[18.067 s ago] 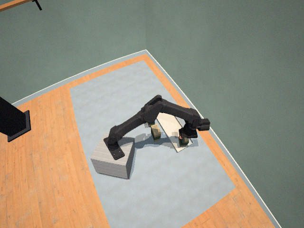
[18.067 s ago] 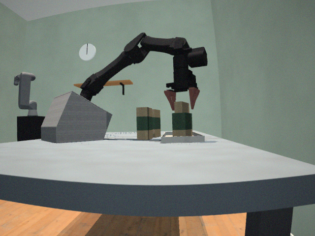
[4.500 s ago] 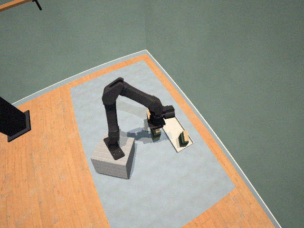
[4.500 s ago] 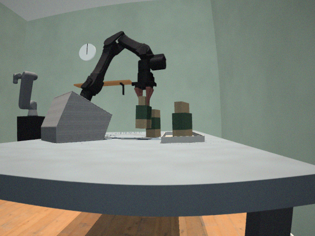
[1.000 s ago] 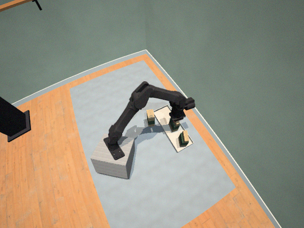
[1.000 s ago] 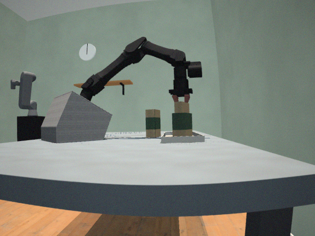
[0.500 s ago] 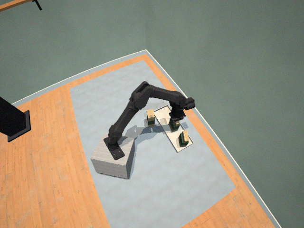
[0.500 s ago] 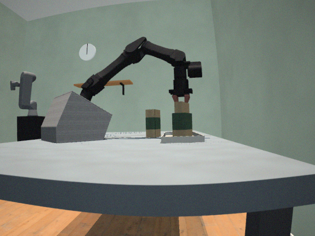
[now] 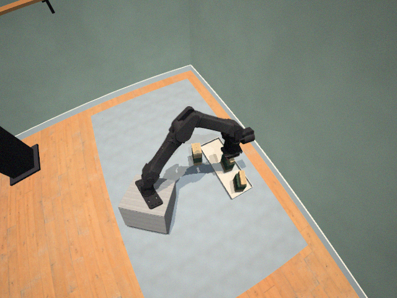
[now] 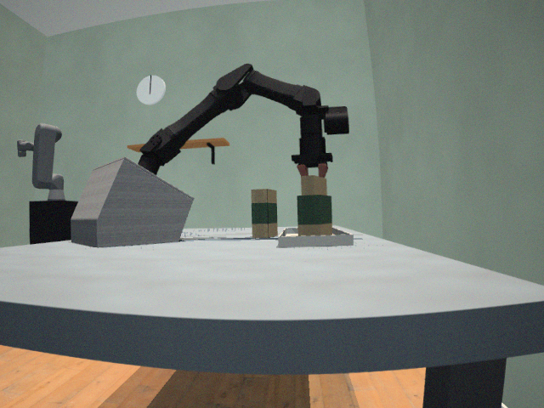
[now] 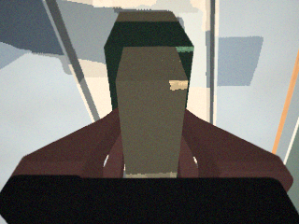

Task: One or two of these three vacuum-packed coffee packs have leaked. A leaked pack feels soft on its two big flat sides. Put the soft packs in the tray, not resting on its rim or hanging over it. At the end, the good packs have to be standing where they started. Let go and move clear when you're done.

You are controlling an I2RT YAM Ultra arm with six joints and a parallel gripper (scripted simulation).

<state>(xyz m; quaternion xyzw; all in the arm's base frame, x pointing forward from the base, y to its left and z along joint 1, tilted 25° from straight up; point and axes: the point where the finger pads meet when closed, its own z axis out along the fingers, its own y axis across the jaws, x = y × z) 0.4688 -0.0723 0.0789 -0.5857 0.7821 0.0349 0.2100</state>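
My hand is 12 cm above the white tray, 1 cm to the right of it and 1 cm past it.
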